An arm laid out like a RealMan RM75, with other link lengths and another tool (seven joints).
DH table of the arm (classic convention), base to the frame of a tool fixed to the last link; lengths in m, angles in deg. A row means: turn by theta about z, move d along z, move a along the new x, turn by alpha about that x. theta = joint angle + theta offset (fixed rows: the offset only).
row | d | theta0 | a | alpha
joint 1 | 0.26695 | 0 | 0 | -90
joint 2 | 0 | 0 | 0 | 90
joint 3 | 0.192 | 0 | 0 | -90
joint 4 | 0 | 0 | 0 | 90
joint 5 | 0.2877 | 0 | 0 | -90
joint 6 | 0 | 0 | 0 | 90
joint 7 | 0.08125 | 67.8 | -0.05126 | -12.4
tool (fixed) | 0.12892 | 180 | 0 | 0
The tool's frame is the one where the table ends.
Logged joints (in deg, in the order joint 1, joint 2, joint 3, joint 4, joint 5, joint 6, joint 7), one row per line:
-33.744 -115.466 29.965 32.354 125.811 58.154 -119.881
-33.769 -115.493 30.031 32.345 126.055 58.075 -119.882
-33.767 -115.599 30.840 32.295 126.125 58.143 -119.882
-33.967 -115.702 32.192 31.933 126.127 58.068 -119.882
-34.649 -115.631 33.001 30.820 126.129 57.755 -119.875
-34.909 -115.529 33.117 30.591 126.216 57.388 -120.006
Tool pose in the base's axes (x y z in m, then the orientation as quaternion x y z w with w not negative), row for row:
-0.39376 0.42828 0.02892 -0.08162 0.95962 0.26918 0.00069
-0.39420 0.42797 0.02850 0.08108 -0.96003 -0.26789 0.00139
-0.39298 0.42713 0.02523 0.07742 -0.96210 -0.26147 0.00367
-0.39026 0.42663 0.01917 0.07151 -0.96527 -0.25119 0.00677
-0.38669 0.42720 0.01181 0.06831 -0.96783 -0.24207 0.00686
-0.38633 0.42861 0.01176 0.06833 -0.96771 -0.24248 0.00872
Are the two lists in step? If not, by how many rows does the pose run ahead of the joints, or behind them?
They are in step.
